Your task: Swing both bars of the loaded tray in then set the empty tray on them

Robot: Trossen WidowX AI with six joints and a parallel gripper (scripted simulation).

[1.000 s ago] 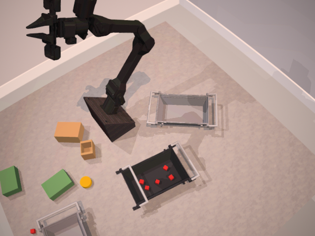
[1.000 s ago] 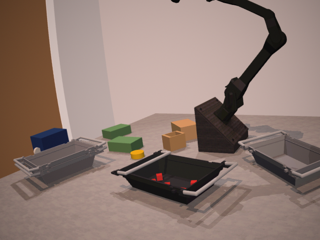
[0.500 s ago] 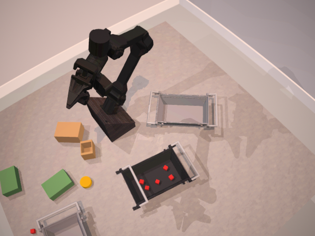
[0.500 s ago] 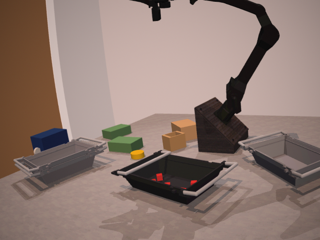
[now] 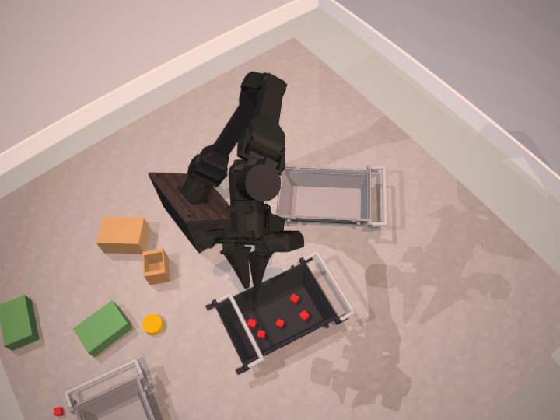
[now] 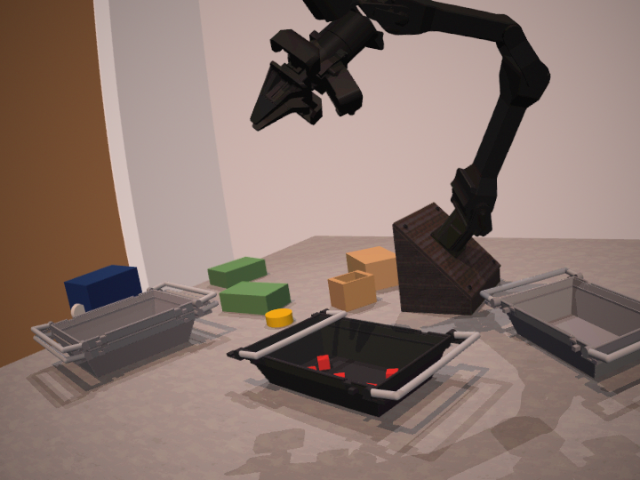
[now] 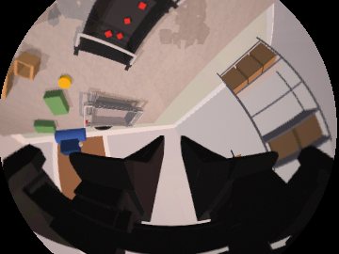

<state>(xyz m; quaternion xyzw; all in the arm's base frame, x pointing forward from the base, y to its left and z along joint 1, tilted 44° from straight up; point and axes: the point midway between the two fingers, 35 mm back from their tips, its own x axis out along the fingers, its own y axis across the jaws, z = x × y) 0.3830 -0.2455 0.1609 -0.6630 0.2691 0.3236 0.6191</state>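
My gripper tip is 37 cm to the right of the grey translucent tray, 32 cm above it and 22 cm past it. Also, from my gripper tip: yellow disc: 35 cm below, 23 cm behind, 19 cm to the right; then red cube: 49 cm to the right, 35 cm below, 19 cm behind.
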